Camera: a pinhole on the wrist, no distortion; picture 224 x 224 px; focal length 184.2 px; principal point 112.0 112.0 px. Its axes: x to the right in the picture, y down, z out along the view. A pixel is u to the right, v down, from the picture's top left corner.
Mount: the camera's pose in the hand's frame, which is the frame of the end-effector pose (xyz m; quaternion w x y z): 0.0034 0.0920 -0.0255 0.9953 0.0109 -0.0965 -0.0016
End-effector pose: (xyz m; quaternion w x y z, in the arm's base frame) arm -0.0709 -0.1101 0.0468 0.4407 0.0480 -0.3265 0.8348
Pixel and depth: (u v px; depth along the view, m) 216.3 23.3 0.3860
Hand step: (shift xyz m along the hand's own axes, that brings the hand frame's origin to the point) 0.1435 -0.1032 0.3911
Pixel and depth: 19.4 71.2 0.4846
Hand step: -0.3289 -0.0244 0.4008
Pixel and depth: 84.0 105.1 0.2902
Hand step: -0.0957 0.0752 0.2505
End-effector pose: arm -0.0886 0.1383 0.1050 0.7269 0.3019 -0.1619 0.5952
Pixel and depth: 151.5 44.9 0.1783
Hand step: 0.0066 0.0230 0.1554
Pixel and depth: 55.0 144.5 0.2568
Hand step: -0.1239 0.1322 0.2122
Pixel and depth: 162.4 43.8 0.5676
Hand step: 0.0465 -0.1311 0.5566
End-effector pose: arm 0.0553 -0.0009 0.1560 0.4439 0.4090 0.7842 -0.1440
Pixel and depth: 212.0 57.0 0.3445
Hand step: 0.1206 -0.0192 0.3462
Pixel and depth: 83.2 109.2 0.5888
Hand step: -0.2001 0.0709 0.5343
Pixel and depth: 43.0 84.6 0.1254
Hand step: -0.0668 0.0709 0.0881
